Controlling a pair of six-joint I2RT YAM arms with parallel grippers.
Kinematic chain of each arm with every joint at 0, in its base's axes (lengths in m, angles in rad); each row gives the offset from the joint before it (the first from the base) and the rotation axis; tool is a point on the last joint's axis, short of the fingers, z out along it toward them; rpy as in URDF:
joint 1: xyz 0 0 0.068 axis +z
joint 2: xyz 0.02 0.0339 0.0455 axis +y
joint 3: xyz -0.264 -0.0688 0 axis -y
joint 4: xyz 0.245 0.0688 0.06 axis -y
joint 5: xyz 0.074 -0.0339 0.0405 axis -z
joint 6: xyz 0.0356 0 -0.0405 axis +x
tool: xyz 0 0 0 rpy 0 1.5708 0
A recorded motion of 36 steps. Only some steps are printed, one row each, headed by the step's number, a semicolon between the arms.
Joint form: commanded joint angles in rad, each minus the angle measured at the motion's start. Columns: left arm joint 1, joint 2, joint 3, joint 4, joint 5, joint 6; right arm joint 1, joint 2, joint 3, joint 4, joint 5, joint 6.
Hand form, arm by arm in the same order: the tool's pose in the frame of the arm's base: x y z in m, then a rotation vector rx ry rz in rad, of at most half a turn. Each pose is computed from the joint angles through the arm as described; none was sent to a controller.
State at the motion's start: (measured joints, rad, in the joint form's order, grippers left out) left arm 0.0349 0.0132 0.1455 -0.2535 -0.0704 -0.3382; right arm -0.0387 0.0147 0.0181 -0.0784 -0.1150 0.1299
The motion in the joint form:
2: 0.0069 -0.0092 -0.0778 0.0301 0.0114 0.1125; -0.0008 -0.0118 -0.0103 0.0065 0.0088 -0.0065
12: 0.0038 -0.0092 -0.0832 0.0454 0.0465 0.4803; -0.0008 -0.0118 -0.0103 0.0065 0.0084 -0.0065
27: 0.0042 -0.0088 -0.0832 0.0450 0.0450 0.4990; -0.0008 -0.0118 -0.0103 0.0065 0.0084 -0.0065
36: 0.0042 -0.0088 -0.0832 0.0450 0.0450 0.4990; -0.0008 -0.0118 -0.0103 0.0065 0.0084 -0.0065
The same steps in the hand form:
2: 0.1047 0.0065 0.1726 -0.2739 1.7092 -0.0845; 0.1099 -0.0006 0.1681 0.0521 1.6387 0.1512
12: 0.1053 0.0049 0.1724 0.0713 1.7215 0.1543; 0.1099 -0.0006 0.1681 0.0518 1.6387 0.1515
27: 0.1054 0.0050 0.1723 0.0861 1.7221 0.1697; 0.1099 -0.0006 0.1681 0.0518 1.6387 0.1515
36: 0.1054 0.0050 0.1723 0.0861 1.7221 0.1697; 0.1099 -0.0006 0.1681 0.0518 1.6387 0.1515

